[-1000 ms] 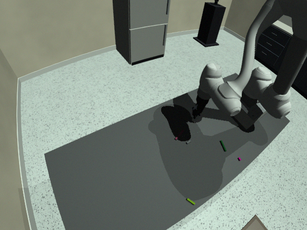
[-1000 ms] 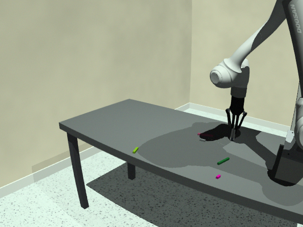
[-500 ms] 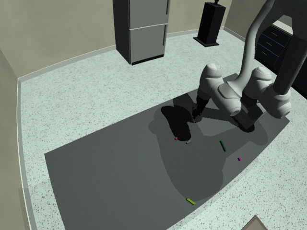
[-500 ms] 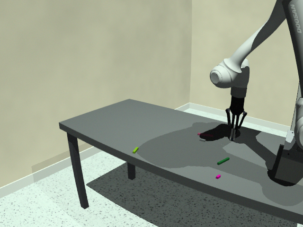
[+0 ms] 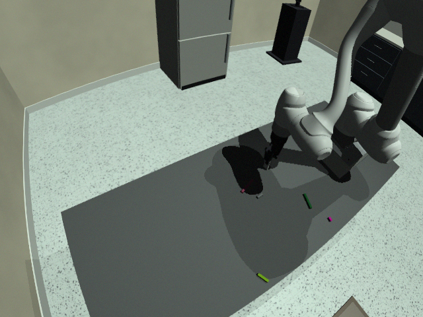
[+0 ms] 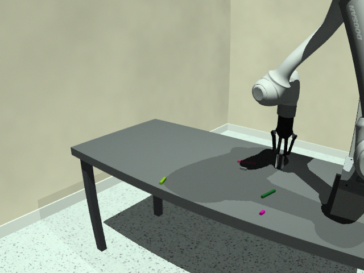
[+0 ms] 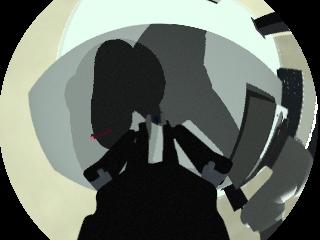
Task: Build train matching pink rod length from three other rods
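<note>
Right now the blue rod is 3 cm below my hand. The rest, counted from my hand: pink rod: 15 cm ahead, 5 cm to the left, 3 cm below; grey rod: 13 cm ahead, 12 cm to the left, 3 cm below; green rod: 26 cm to the left, 6 cm behind, 3 cm below.
</note>
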